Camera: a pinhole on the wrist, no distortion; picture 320 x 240 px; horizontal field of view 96.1 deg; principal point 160.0 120.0 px. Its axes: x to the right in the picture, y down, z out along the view. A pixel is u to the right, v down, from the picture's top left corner.
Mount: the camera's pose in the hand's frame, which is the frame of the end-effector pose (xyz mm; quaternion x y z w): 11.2 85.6 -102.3 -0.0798 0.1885 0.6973 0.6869
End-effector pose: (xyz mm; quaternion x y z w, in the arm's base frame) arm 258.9 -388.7 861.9 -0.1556 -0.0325 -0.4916 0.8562
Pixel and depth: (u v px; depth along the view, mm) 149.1 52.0 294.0
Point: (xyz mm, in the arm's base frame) 520.0 -422.5 1008.0
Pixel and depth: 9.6 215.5 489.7
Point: 32.6 -129.4 1420.6
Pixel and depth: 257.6 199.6 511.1
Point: 692.1 150.0 944.0
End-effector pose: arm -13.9 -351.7 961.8 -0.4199 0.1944 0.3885 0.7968
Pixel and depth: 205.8 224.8 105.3
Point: -168.2 -325.8 908.8
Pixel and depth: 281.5 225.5 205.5
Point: -340.9 -254.9 891.9
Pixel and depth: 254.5 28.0 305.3
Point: -164.7 -49.8 652.4
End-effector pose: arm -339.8 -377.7 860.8 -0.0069 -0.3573 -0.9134 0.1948
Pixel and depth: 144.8 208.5 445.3
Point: -132.4 -212.8 1241.3
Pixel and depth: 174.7 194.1 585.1
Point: -79.1 -249.5 1407.2
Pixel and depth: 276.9 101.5 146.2
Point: -290.3 -571.1 1019.0
